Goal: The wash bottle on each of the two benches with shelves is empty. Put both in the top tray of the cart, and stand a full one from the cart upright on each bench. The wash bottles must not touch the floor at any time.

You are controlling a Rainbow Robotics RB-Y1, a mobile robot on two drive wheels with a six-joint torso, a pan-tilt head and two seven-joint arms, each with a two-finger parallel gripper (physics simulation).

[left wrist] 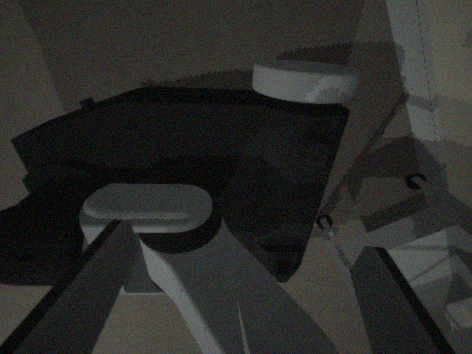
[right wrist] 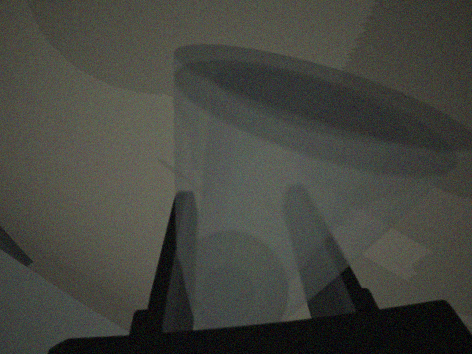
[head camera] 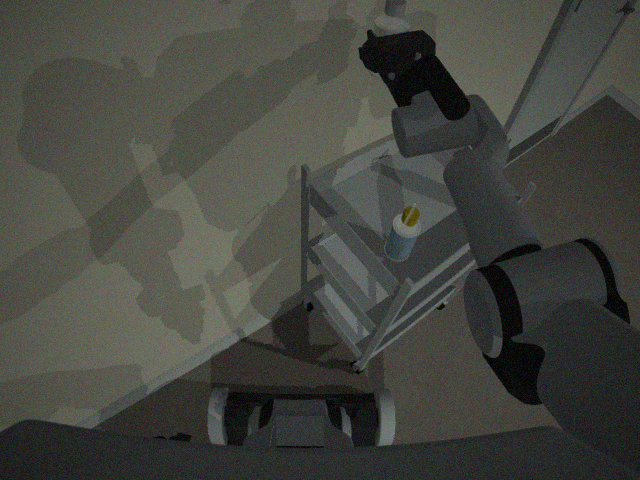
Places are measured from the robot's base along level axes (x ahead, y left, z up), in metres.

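Where they show: left gripper, fingertip midpoint: (left wrist: 243,246); right gripper, fingertip midpoint: (right wrist: 240,199) (head camera: 385,31).
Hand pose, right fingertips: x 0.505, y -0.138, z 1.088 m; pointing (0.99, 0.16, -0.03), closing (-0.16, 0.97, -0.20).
Each offset is from my right fingertips to the top centre of the thing.
My right gripper (head camera: 388,36) (right wrist: 240,199) is shut on a clear wash bottle {dx -0.023, dy -0.013, dz +0.105 m} (head camera: 390,23) (right wrist: 240,150) with a grey top; no liquid shows in it. It is held up beyond the far side of the grey cart (head camera: 305,227) (left wrist: 425,255) in the head view. A wash bottle with a yellow cap and blue contents {dx -0.199, dy -0.069, dz -0.251 m} (head camera: 401,242) stands upright on the cart's top tray, near its front right side. My left gripper (left wrist: 243,246) is open and empty, low over my base; it does not show in the head view. The two benches cannot be made out.
A pale wall (head camera: 155,217) runs along the left, close to the cart's left side. A pale framed panel (head camera: 568,67) stands at the upper right. My base's wheels (head camera: 385,418) (left wrist: 305,82) are in front of the cart. My right arm (head camera: 485,206) hangs over the cart's right part and hides some of it.
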